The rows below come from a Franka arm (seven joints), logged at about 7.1 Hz.
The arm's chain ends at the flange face. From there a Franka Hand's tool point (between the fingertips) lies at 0.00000 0.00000 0.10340 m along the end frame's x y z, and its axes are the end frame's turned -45 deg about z.
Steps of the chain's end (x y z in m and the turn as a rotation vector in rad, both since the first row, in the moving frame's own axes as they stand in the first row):
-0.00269 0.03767 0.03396 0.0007 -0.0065 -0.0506
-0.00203 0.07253 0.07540 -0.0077 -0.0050 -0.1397
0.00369 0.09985 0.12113 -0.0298 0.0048 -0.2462
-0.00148 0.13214 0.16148 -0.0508 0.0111 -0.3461
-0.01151 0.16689 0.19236 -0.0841 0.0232 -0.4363
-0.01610 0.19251 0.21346 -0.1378 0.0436 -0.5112
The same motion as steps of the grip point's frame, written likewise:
-0.02898 0.02422 0.03396 0.0051 -0.0041 -0.0506
-0.05363 0.05011 0.07540 -0.0019 -0.0090 -0.1397
-0.06949 0.07594 0.12108 -0.0245 -0.0177 -0.2462
-0.09655 0.09732 0.16134 -0.0438 -0.0281 -0.3461
-0.12877 0.11841 0.19197 -0.0759 -0.0431 -0.4363
-0.15077 0.13911 0.21241 -0.1283 -0.0666 -0.5112

